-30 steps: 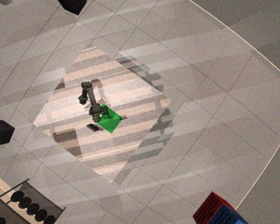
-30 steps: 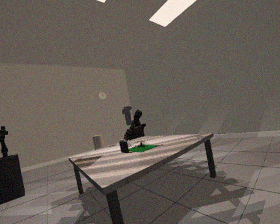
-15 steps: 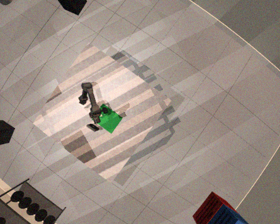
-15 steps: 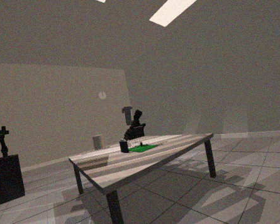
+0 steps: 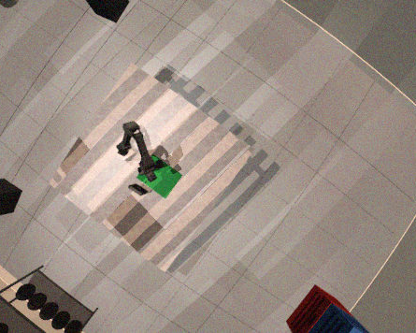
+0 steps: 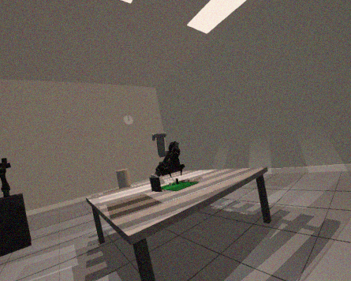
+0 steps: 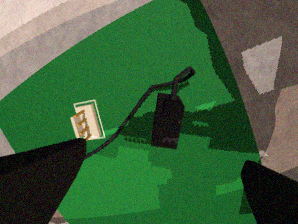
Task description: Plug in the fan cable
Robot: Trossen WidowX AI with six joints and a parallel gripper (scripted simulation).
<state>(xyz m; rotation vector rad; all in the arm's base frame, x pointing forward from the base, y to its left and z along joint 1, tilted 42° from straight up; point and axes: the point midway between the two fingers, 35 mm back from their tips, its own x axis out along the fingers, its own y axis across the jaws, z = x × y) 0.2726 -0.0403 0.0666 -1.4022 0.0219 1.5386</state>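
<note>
Right now the black fan plug is 50 mm below my gripper tip, 10 mm to the left of it and 10 mm behind it. Also, from my gripper tip: green board: 80 mm below, 60 mm to the right, 50 mm ahead; cream four-pin fan header: 70 mm below, 60 mm to the right, 40 mm behind; black fan: 210 mm to the right, 40 mm behind, 10 mm below.
</note>
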